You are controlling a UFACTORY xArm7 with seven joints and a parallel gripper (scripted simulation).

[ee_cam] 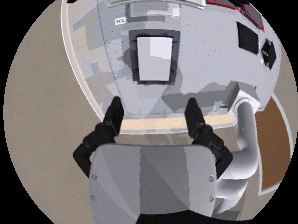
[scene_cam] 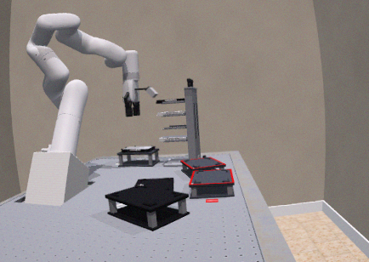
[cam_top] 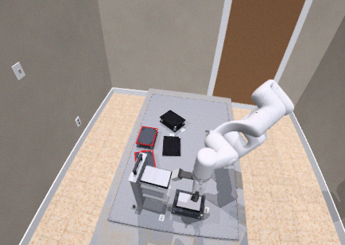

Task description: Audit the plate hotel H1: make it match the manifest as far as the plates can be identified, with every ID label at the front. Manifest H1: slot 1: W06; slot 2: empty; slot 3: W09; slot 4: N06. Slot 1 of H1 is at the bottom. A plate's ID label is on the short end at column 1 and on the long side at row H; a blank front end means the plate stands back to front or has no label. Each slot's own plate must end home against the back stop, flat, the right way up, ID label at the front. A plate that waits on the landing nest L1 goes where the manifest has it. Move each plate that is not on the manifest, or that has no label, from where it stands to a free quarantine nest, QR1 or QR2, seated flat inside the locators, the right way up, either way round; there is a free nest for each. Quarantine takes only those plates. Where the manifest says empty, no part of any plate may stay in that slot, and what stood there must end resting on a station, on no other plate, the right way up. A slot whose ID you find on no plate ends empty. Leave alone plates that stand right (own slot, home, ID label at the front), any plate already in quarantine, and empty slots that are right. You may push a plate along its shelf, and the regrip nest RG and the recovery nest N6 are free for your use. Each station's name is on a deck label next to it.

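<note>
Right now my hand is 1 cm short of the grey plate and 16 cm above it. From my hand the other things lie so: plate hotel H1: 26 cm ahead, 7 cm to the right, 7 cm below; pale plate: 18 cm ahead, 5 cm to the right, 1 cm below.
</note>
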